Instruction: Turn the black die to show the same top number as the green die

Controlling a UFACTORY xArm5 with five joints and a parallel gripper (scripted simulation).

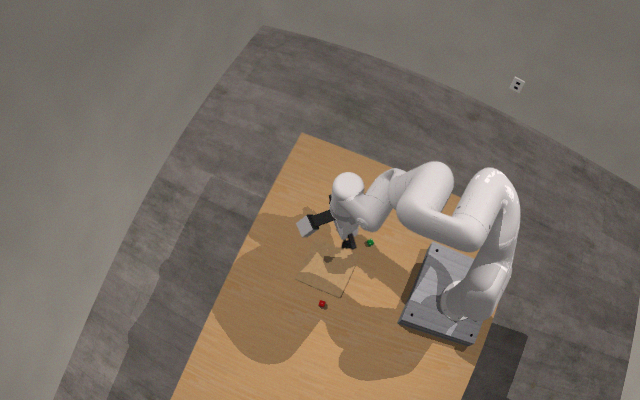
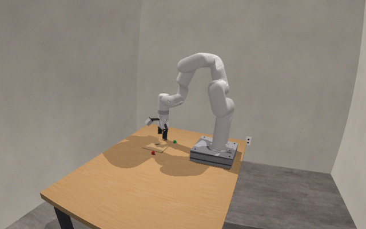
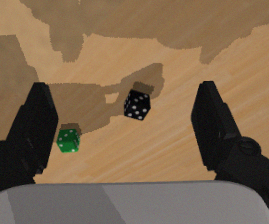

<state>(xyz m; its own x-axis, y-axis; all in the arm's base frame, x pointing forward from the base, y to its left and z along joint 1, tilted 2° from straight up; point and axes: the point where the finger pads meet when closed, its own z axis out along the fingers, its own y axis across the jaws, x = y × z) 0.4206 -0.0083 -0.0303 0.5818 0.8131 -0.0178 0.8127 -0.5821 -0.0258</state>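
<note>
Now: the black die 4 cm below my hand, 3 cm to the right of it and 1 cm behind it. From my hand the other things lie so: tan mat (10 cm to the left, 4 cm below, 2 cm behind); then red die (20 cm to the left, 7 cm behind, 4 cm below); then green die (9 cm behind, 4 cm below, 3 cm to the right).
</note>
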